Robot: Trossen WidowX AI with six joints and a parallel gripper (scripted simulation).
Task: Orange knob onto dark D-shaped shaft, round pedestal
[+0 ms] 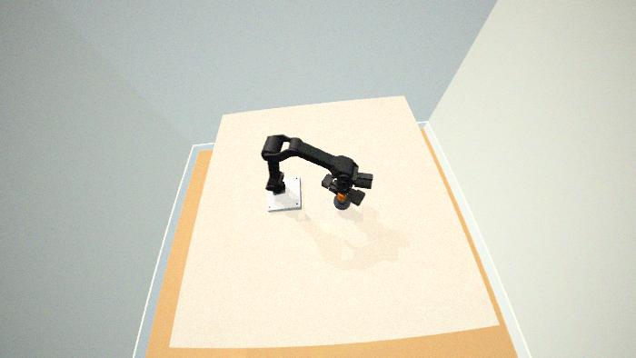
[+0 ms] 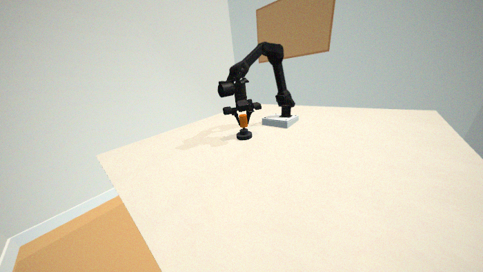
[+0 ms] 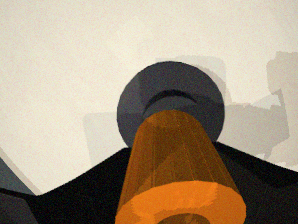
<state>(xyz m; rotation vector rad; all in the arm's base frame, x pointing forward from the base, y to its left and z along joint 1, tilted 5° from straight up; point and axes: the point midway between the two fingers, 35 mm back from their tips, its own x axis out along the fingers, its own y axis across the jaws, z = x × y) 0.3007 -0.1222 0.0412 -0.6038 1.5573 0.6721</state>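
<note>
Right now the dark round pedestal is 40 mm below my gripper tip. From my gripper tip the other things lie so: orange knob 20 mm above.
</note>
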